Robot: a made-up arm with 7 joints.
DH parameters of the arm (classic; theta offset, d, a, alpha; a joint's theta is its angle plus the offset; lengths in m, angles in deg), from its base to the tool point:
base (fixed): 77.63 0 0.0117 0
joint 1: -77.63 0.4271 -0.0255 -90
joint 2: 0 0.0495 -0.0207 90
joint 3: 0 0.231 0.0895 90
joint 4: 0 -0.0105 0.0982 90
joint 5: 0 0.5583 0.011 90
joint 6: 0 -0.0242 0.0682 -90
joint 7: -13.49 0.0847 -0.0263 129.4
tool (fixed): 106.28 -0.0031 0 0
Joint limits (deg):
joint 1: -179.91..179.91
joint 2: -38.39..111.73
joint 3: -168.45..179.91
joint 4: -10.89..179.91
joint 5: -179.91..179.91
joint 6: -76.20..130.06
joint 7: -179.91..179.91
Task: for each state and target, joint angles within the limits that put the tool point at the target. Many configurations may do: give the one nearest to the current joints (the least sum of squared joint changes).
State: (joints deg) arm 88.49 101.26 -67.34 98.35 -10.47 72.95 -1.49
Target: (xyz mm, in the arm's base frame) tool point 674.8 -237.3 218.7
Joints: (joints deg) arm 46.50 106.56 -76.84 95.39 -11.98 60.32 -4.11
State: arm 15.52 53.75 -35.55 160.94 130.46 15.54 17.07
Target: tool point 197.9 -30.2 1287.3
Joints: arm 6.02 8.20 -44.92 168.89 127.95 12.67 18.34
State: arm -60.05 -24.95 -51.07 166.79 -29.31 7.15 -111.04
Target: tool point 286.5 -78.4 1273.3
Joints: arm -44.86 21.94 -57.78 179.05 -37.05 10.54 -114.79
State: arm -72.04 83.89 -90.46 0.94 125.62 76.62 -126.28
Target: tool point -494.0 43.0 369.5
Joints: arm -40.63 86.95 -96.34 12.95 124.73 90.70 -123.22
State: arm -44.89 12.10 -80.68 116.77 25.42 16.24 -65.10
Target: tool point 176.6 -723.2 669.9
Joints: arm -25.62 27.72 -56.90 99.10 27.28 19.41 -63.25
